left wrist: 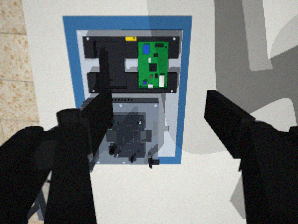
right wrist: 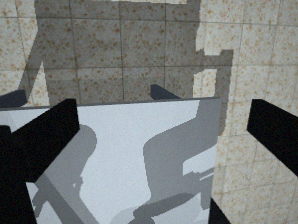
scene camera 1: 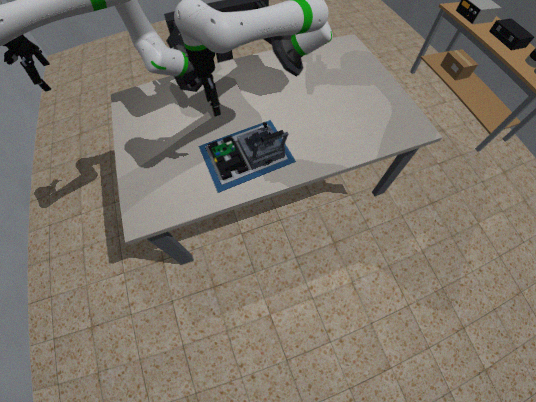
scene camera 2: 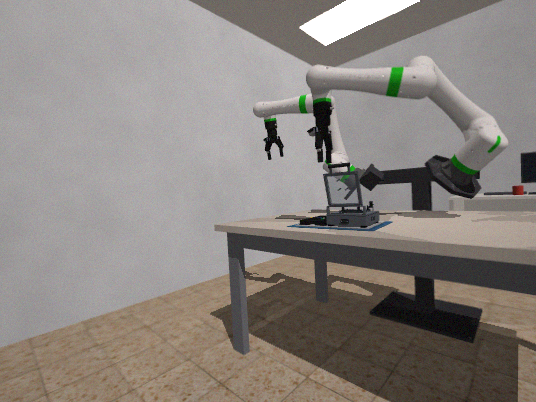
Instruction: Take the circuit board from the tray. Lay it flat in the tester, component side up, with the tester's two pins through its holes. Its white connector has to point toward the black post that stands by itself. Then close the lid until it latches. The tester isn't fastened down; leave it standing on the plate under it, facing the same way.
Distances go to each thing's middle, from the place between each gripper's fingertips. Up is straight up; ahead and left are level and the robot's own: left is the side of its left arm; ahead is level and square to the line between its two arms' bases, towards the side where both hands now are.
The green circuit board (left wrist: 152, 56) lies 310 mm below my left hand. From my left hand the other things lie so: black tray (scene camera 1: 237, 160): 310 mm below, 50 mm ahead, 10 mm to the left; clear lid (scene camera 2: 343, 189): 210 mm to the left, 150 mm below, 140 mm ahead.
My right gripper (scene camera 1: 47, 77) is now 71 cm to the right of the green circuit board, 42 cm above it and 27 cm short of it. Round my right hand: black tray (72 cm to the left, 42 cm below, 32 cm ahead); then clear lid (92 cm to the left, 41 cm ahead, 26 cm below).
